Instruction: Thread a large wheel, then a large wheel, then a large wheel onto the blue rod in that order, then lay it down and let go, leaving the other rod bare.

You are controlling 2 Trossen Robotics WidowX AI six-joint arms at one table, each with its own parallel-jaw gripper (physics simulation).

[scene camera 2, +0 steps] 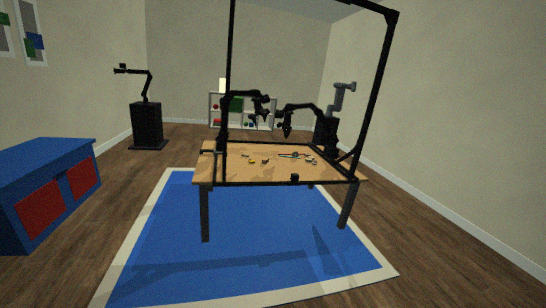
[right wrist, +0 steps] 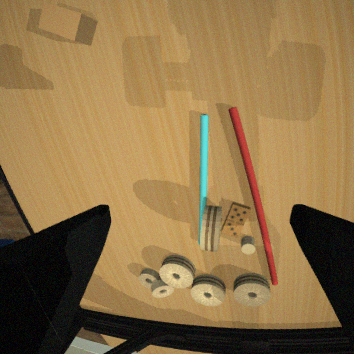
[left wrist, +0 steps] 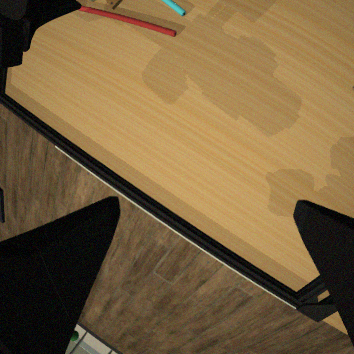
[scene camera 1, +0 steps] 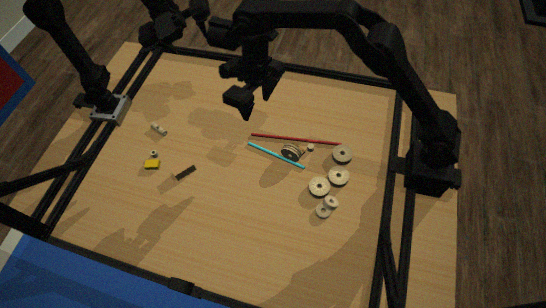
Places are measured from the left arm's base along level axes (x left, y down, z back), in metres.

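Where they show: left gripper, between the fingertips: (scene camera 2: 260, 123) (left wrist: 207, 206) (scene camera 1: 192, 45); right gripper, between the fingertips: (scene camera 2: 285, 138) (right wrist: 201, 213) (scene camera 1: 256, 110); left arm's base, origin of its link: (scene camera 2: 220, 150) (scene camera 1: 108, 105); right arm's base, origin of its link: (scene camera 2: 332, 147) (scene camera 1: 434, 160).
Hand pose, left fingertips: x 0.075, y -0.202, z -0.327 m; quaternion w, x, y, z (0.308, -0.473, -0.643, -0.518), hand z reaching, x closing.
Note:
Each offset is from my left fingertips to the centre of the thing.
The blue rod {dx -0.160, dy +0.234, dz -0.237 m} (scene camera 1: 270, 153) (left wrist: 175, 6) (right wrist: 204, 155) and the red rod {dx -0.099, dy +0.234, dz -0.285 m} (scene camera 1: 295, 138) (left wrist: 130, 21) (right wrist: 252, 185) lie bare on the table. One large wheel {dx -0.159, dy +0.210, dz -0.282 m} (scene camera 1: 291, 152) (right wrist: 212, 228) stands on edge beside the blue rod. Three more large wheels lie flat: one {dx -0.135, dy +0.228, dz -0.422 m} (scene camera 1: 348, 156) (right wrist: 260, 297) by the red rod's end, one {dx -0.205, dy +0.228, dz -0.416 m} (scene camera 1: 345, 179) (right wrist: 216, 297) in the middle, and one {dx -0.244, dy +0.228, dz -0.369 m} (scene camera 1: 313, 189) (right wrist: 185, 278) by the small wheels. My right gripper (scene camera 1: 257, 107) (scene camera 2: 286, 132) (right wrist: 201, 213) is open and empty above the table, near the rods. My left gripper (scene camera 2: 259, 120) (left wrist: 207, 206) is open and empty, high near the table's far edge.
Two small wheels {dx -0.306, dy +0.232, dz -0.387 m} (scene camera 1: 320, 215) {dx -0.284, dy +0.223, dz -0.403 m} (right wrist: 167, 292) lie together. A perforated block {dx -0.133, dy +0.234, dz -0.292 m} (right wrist: 236, 215) and a small cylinder {dx -0.124, dy +0.230, dz -0.332 m} (scene camera 1: 310, 147) (right wrist: 248, 245) lie between the rods. A yellow block {dx -0.245, dy +0.231, dz +0.111 m} (scene camera 1: 152, 164), a dark block {dx -0.248, dy +0.223, dz +0.010 m} (scene camera 1: 185, 172) and a pale peg {dx -0.124, dy +0.229, dz +0.137 m} (scene camera 1: 159, 129) lie at the left. Black frame bars edge the table.

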